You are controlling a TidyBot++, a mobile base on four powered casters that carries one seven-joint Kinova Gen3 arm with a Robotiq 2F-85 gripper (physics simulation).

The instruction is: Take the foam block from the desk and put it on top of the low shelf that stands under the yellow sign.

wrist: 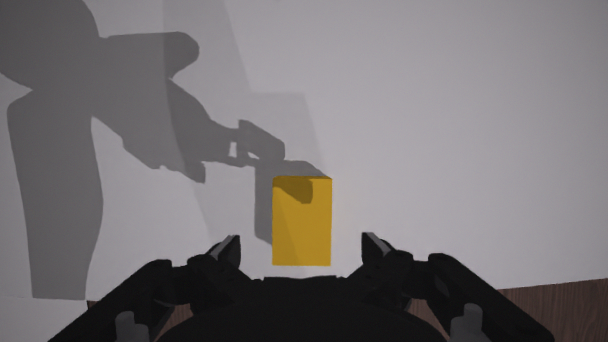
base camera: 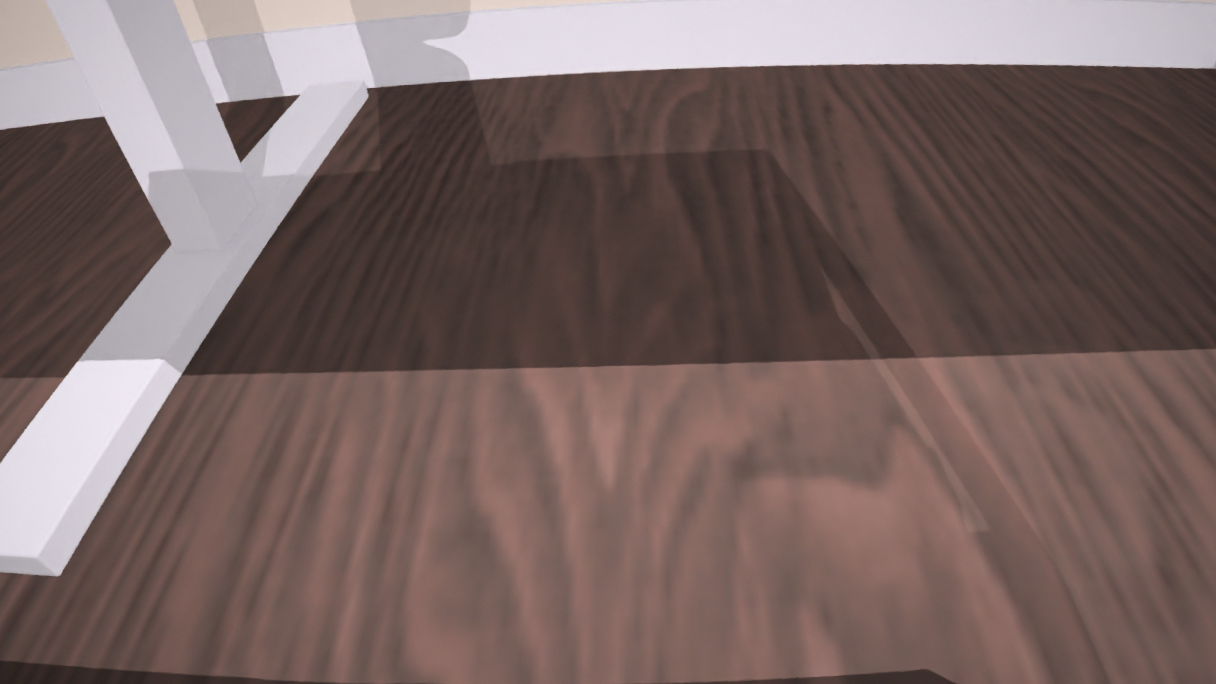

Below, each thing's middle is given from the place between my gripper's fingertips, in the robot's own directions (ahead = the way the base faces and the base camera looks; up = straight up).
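Labels:
Yellow foam block (wrist: 301,205): my hand is 90 mm above it.

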